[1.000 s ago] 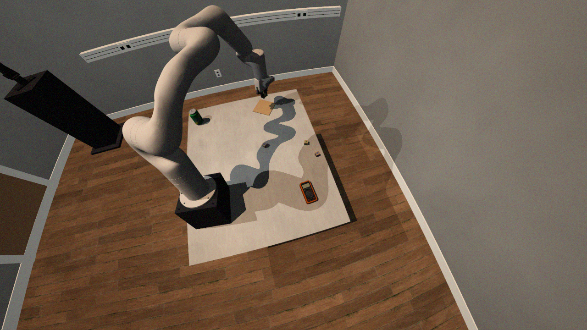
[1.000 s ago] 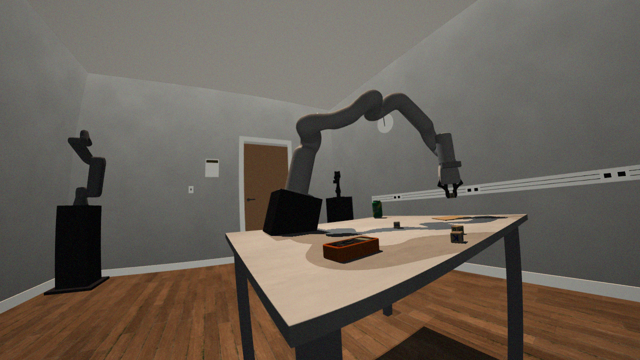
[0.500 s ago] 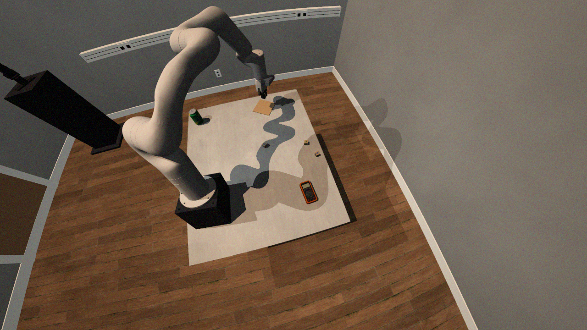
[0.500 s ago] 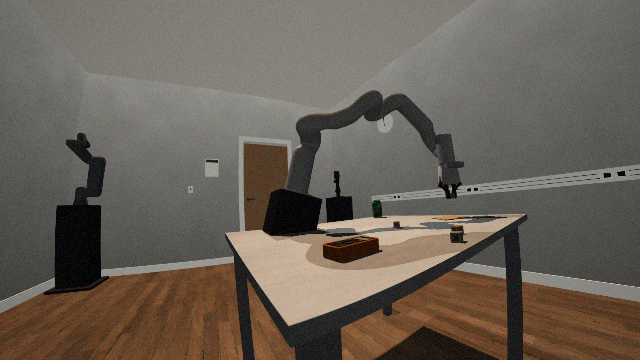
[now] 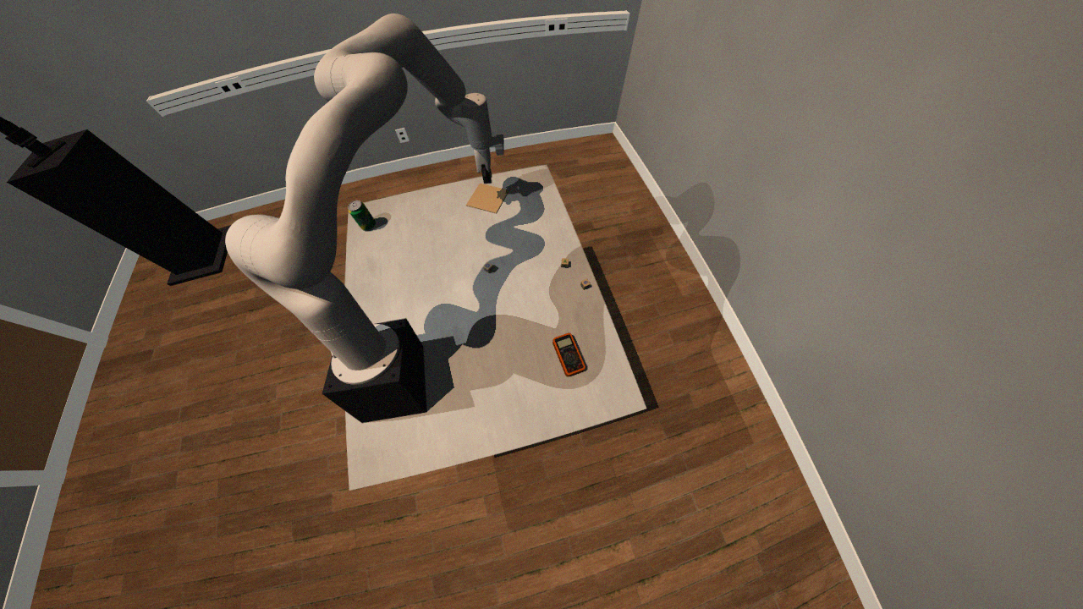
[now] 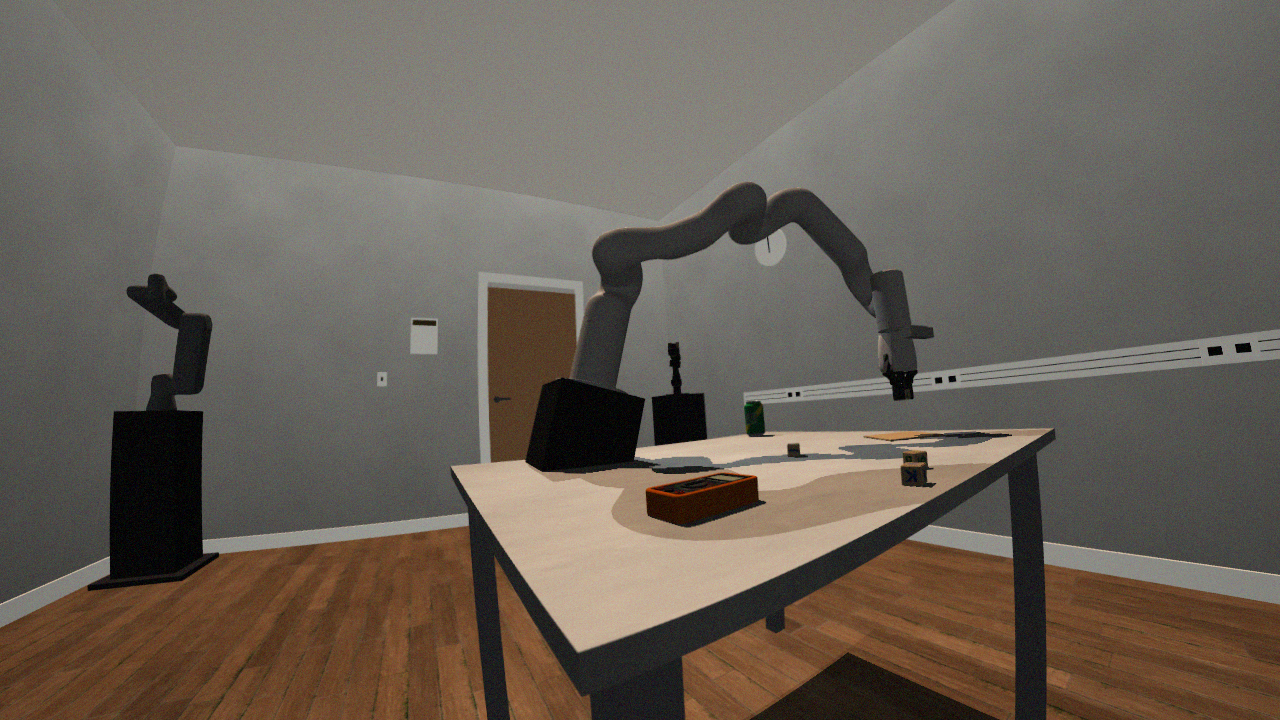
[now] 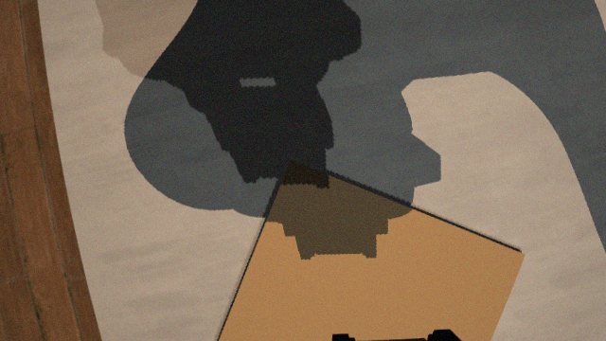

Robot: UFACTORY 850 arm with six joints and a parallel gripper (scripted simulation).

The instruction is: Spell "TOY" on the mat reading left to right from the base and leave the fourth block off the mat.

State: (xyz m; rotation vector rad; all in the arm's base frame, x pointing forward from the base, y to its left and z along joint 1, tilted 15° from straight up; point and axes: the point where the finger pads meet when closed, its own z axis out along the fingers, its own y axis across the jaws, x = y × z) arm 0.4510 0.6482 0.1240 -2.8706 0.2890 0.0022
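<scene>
The tan square mat lies 10 mm behind my hand and 110 mm below it. From my hand the other things lie so: orange multimeter 120 mm ahead, 750 mm to the right, 100 mm below; block 10 mm below; green soda can 530 mm behind, 10 mm to the right, 50 mm below.
</scene>
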